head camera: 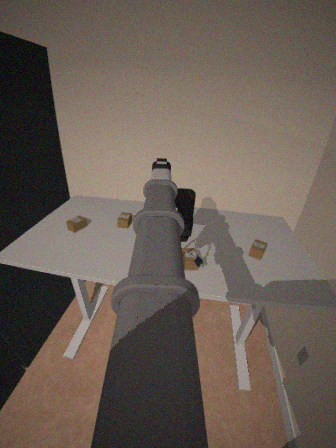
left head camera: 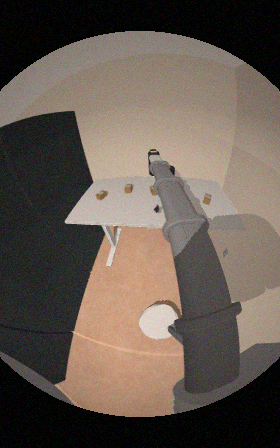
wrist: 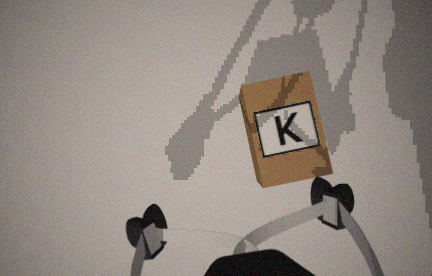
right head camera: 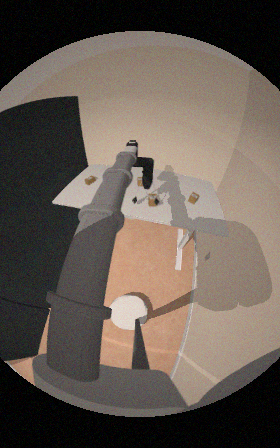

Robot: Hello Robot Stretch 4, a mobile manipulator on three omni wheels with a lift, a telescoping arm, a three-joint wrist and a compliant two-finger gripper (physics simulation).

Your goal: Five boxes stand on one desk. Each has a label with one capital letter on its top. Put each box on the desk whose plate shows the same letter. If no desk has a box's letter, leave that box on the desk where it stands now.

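Observation:
The box labelled K (wrist: 287,130) (head camera: 191,265) (right head camera: 152,203) lies on the white desk (head camera: 100,250) (left head camera: 120,210) (right head camera: 75,195) (wrist: 75,100). My gripper (wrist: 237,208) (right head camera: 145,200) is open and empty above the desk. In the wrist view the K box is ahead of the fingertips, toward the right one, slightly turned. The other boxes are a far left box (head camera: 77,224) (left head camera: 101,195) (right head camera: 90,180), a box (head camera: 125,220) (left head camera: 129,188) beside it, a middle box (left head camera: 153,190) (right head camera: 140,182) and a right box (head camera: 258,249) (left head camera: 207,199) (right head camera: 193,198). Their letters are too small to read. No plate shows.
A tall dark panel (head camera: 25,140) (left head camera: 45,200) (right head camera: 40,200) stands left of the desk. Walls stand behind and to the right. A round white object (left head camera: 158,321) (right head camera: 125,312) is low over the floor near my base. The arm's shadow falls across the desk's right part.

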